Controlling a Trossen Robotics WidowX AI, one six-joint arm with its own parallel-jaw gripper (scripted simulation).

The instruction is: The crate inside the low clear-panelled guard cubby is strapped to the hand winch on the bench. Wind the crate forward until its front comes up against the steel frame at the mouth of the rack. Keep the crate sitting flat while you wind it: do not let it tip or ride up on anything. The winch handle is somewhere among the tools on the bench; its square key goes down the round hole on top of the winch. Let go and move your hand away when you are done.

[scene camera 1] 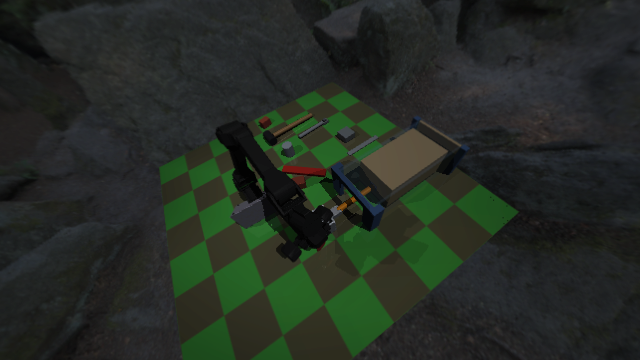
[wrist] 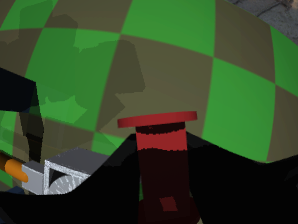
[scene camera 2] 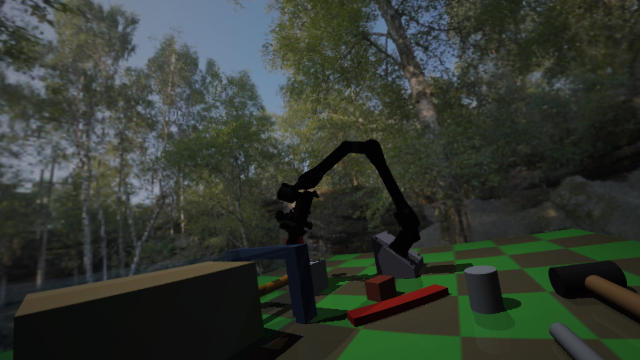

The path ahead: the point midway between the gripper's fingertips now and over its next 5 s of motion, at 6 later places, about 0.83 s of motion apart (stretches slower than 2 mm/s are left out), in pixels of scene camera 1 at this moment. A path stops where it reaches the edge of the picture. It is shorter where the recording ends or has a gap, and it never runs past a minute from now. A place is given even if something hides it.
My gripper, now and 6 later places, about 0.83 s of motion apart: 319,245; 326,244; 337,239; 343,232; 347,224; 347,212; 343,203
